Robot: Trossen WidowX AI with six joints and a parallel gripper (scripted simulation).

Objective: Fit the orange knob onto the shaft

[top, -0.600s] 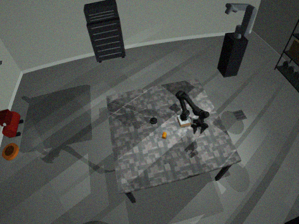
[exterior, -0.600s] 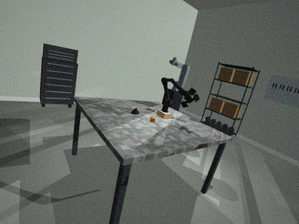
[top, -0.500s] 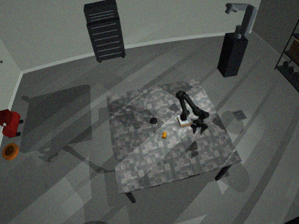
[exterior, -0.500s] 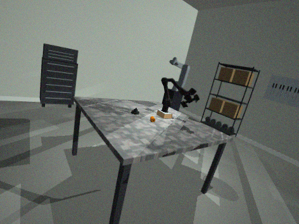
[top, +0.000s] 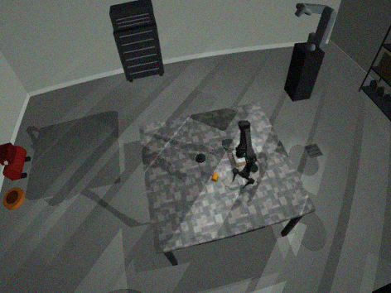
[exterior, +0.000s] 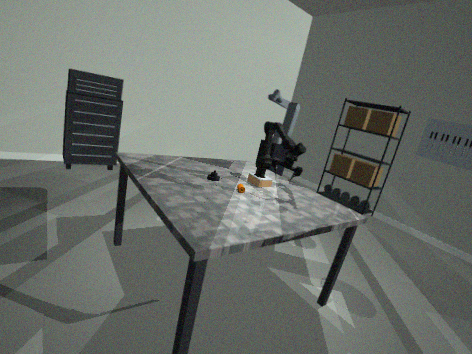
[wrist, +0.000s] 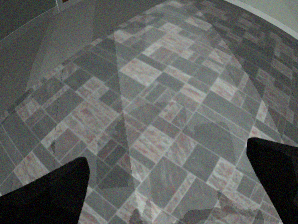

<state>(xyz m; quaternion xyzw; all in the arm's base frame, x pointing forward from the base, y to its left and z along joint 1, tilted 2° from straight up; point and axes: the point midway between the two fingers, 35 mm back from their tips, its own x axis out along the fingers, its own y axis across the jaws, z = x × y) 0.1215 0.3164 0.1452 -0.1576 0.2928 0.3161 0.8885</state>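
Right now the orange knob is 20 cm to the right of my gripper tip, 15 cm below it and 12 cm ahead of it. Round my gripper tip: pedestal: 42 cm to the right, 19 cm ahead, 14 cm below.
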